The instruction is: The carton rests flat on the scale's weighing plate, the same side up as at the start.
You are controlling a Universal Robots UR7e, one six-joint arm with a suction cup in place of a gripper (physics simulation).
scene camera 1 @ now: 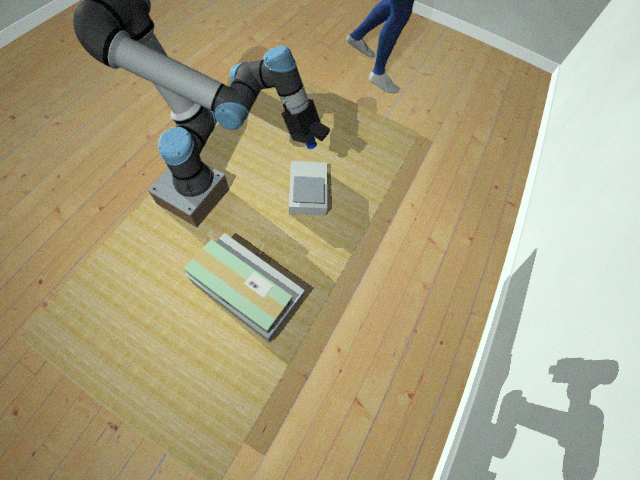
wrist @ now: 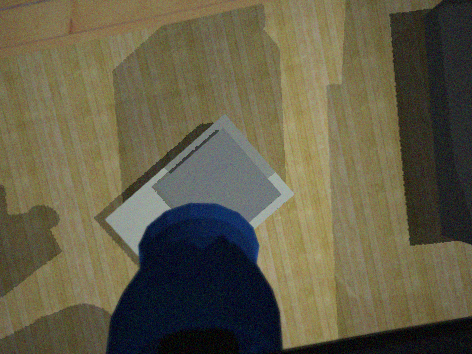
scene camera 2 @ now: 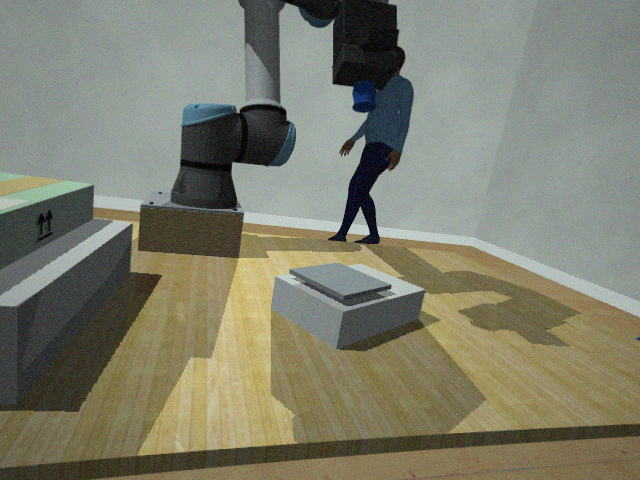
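Where they show: hand at its tool point: point(scene camera 1: 311, 145) point(wrist: 200, 255) point(scene camera 2: 364, 107); arm's base at its link origin: point(scene camera 1: 193, 180) point(scene camera 2: 204, 203).
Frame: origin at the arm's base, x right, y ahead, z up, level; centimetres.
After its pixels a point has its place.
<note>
The carton point(scene camera 1: 237, 281) {y 42.4, x 21.9, z 5.1 cm} point(scene camera 2: 67, 210) {y 35.8, x 15.7, z 2.5 cm} is long and green with a tan tape band and a white label on top. It sits in the grey tray point(scene camera 1: 263, 262) {y 43.2, x 10.3, z -0.8 cm} point(scene camera 2: 77, 304) {y 47.8, x 9.9, z -6.3 cm}, rising above its rim; two up arrows show on its end face. The light grey scale point(scene camera 1: 309, 167) {y 30.5, x -36.0, z -4.6 cm} point(scene camera 2: 307, 313) {y 42.3, x -20.0, z -7.8 cm} point(wrist: 132, 212) {y 35.4, x -38.7, z -4.6 cm} stands apart from the tray, its darker weighing plate point(scene camera 1: 309, 189) {y 37.6, x -25.9, z -3.1 cm} point(scene camera 2: 338, 279) {y 38.7, x -25.0, z -3.0 cm} point(wrist: 220, 172) {y 39.7, x -25.3, z -3.0 cm} bare. My gripper point(scene camera 1: 310, 145) point(scene camera 2: 363, 98) point(wrist: 199, 225), a blue suction cup, is open and holds nothing. It hangs well above the mat beside the scale, away from the carton.
The arm's base block point(scene camera 1: 175, 209) {y 1.5, x 12.7, z -3.6 cm} point(scene camera 2: 190, 229) {y 9.0, x 1.7, z -4.7 cm} stands on the mat behind the tray and scale. A person point(scene camera 1: 390, 38) point(scene camera 2: 390, 111) in blue stands on the floor beyond the mat. A pale wall point(scene camera 1: 594, 180) runs along the right in scene camera 1.
</note>
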